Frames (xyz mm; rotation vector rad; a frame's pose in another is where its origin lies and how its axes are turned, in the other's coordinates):
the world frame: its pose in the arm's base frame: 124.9 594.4 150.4 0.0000 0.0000 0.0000
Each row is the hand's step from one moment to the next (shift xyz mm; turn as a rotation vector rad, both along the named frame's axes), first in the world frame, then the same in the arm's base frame.
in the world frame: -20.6 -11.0 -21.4 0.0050 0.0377 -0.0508
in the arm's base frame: -20.6 -11.0 -21.4 0.0050 0.0377 -0.0508
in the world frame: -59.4 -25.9 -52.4 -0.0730 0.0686 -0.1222
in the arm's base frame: -59.4 -25.9 -52.4 -0.0730 0.0686 -0.1222
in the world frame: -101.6 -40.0 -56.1 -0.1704 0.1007 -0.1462
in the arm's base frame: -101.6 -40.0 -56.1 -0.1704 0.1007 -0.1462
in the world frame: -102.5 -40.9 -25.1 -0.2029 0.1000 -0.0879
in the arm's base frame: -102.5 -40.9 -25.1 -0.2029 0.1000 -0.0879
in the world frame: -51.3 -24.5 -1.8 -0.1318 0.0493 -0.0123
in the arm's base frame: -51.3 -24.5 -1.8 -0.1318 0.0493 -0.0123
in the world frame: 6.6 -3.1 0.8 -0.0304 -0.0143 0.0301
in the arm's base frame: 6.6 -3.1 0.8 -0.0304 -0.0143 0.0301
